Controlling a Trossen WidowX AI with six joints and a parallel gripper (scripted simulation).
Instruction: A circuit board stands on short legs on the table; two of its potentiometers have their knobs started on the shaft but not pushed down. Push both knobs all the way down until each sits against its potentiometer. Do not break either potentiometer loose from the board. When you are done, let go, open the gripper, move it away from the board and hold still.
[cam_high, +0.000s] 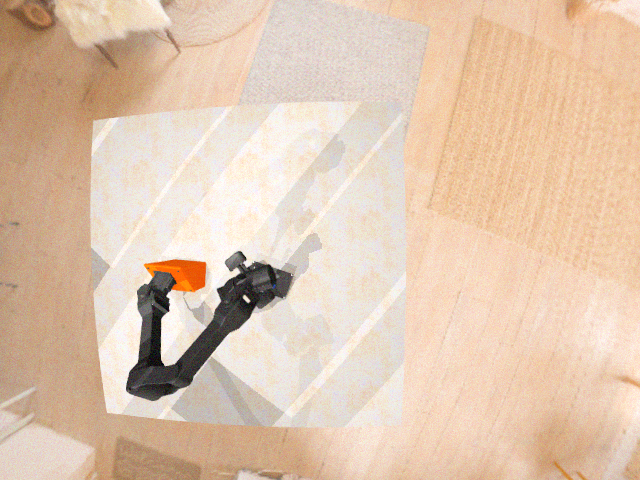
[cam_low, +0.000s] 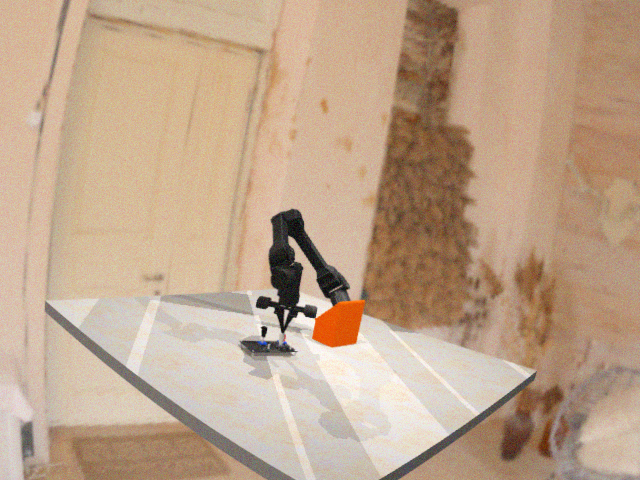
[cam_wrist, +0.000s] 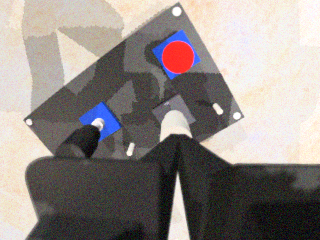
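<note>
Now: the black knob 5 cm ahead of my gripper tip and 4 cm to the right of it. Also, from my gripper tip: white knob: 2 cm below; blue potentiometer: 5 cm ahead, 4 cm to the right, 2 cm below.
</note>
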